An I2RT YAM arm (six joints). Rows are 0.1 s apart.
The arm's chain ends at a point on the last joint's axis. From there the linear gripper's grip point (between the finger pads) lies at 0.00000 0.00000 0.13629 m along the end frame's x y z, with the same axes.
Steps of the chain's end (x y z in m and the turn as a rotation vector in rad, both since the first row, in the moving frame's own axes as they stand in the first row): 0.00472, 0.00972, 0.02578, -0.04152, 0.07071, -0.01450; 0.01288, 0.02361, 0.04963, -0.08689, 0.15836, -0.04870; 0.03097, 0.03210, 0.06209, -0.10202, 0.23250, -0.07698; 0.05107, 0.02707, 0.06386, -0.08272, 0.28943, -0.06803; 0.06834, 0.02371, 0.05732, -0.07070, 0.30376, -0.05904
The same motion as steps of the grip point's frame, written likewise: 0.01439, 0.01530, 0.02532, -0.04152, 0.07071, -0.01450; 0.03462, 0.03486, 0.04741, -0.08689, 0.15836, -0.04870; 0.06282, 0.04463, 0.05772, -0.10202, 0.23250, -0.07698; 0.09027, 0.03683, 0.05773, -0.08272, 0.28943, -0.06803; 0.10933, 0.03197, 0.05075, -0.07070, 0.30376, -0.05904
